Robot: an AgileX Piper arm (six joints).
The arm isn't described. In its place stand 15 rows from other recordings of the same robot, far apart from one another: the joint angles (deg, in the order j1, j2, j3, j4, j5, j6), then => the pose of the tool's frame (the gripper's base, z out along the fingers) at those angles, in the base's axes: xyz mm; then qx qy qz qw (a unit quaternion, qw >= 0).
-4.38 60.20 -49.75 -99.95 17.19 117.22 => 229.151 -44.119 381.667 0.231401 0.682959 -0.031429 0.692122
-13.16 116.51 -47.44 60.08 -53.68 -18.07 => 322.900 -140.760 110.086 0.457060 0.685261 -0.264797 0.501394
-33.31 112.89 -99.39 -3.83 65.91 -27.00 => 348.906 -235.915 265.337 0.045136 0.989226 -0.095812 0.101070
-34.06 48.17 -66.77 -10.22 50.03 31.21 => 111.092 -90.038 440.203 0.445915 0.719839 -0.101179 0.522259
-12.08 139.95 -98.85 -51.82 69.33 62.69 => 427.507 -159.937 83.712 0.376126 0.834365 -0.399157 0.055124
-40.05 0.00 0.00 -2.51 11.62 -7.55 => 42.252 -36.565 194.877 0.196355 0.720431 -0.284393 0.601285
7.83 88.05 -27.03 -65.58 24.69 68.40 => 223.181 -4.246 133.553 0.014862 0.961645 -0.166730 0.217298
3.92 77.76 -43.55 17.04 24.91 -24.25 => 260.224 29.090 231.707 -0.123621 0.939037 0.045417 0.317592
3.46 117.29 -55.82 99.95 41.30 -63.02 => 362.791 81.200 108.114 0.156995 0.870056 0.425458 0.193237
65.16 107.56 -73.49 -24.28 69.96 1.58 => 175.252 294.905 194.696 -0.587716 0.782352 -0.202092 0.040915
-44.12 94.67 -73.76 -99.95 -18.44 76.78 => 299.930 -251.362 325.256 0.052785 0.808424 -0.212346 0.546419
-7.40 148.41 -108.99 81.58 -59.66 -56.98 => 510.094 -144.593 97.923 0.422698 0.641858 -0.360312 0.528696
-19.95 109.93 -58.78 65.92 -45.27 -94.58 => 342.238 -187.017 181.799 0.070242 0.805261 -0.498863 0.312660
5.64 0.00 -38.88 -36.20 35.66 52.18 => -30.678 -34.514 371.646 0.219800 0.582813 0.076540 0.778562
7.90 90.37 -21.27 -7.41 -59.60 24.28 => 256.002 45.743 181.745 0.043179 0.734145 0.205727 0.645633
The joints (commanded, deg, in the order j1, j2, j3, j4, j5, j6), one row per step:
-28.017 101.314 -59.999 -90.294 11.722 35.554
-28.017 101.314 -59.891 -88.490 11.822 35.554
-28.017 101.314 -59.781 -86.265 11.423 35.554
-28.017 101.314 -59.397 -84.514 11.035 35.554
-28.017 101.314 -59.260 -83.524 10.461 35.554
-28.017 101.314 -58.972 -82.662 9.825 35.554
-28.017 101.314 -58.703 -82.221 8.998 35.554
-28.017 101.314 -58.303 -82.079 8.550 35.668
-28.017 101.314 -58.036 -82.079 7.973 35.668
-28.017 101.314 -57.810 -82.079 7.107 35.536
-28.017 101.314 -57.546 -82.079 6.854 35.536
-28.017 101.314 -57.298 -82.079 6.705 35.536
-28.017 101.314 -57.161 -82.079 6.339 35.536
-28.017 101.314 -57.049 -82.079 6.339 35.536
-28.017 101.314 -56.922 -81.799 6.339 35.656
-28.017 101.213 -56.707 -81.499 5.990 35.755
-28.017 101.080 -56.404 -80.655 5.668 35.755
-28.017 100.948 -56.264 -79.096 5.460 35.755
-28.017 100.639 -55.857 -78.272 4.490 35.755
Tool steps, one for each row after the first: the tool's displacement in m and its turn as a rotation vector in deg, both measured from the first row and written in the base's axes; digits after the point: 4 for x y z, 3 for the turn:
-0.0007 0.0002 -0.0010 1.281 -0.558 -1.150
-0.0010 0.0011 -0.0022 3.117 -1.422 -2.152
-0.0020 0.0023 -0.0045 4.725 -1.868 -2.897
-0.0019 0.0034 -0.0055 5.772 -2.312 -3.034
-0.0022 0.0047 -0.0071 6.822 -2.600 -3.058
-0.0022 0.0061 -0.0085 7.662 -2.813 -2.680
-0.0030 0.0073 -0.0105 8.232 -2.725 -2.506
-0.0032 0.0085 -0.0118 8.642 -2.684 -2.067
-0.0030 0.0099 -0.0129 9.100 -2.713 -1.317
-0.0036 0.0106 -0.0141 9.349 -2.566 -1.138
-0.0042 0.0112 -0.0153 9.538 -2.398 -1.040
-0.0042 0.0119 -0.0160 9.787 -2.403 -0.762
-0.0046 0.0121 -0.0165 9.839 -2.304 -0.772
-0.0050 0.0123 -0.0172 10.159 -2.368 -1.028
-0.0054 0.0132 -0.0176 10.650 -2.563 -1.009
-0.0063 0.0142 -0.0183 11.456 -2.877 -1.291
-0.0068 0.0149 -0.0182 12.604 -3.597 -2.091
-0.0074 0.0170 -0.0182 13.675 -4.219 -1.848

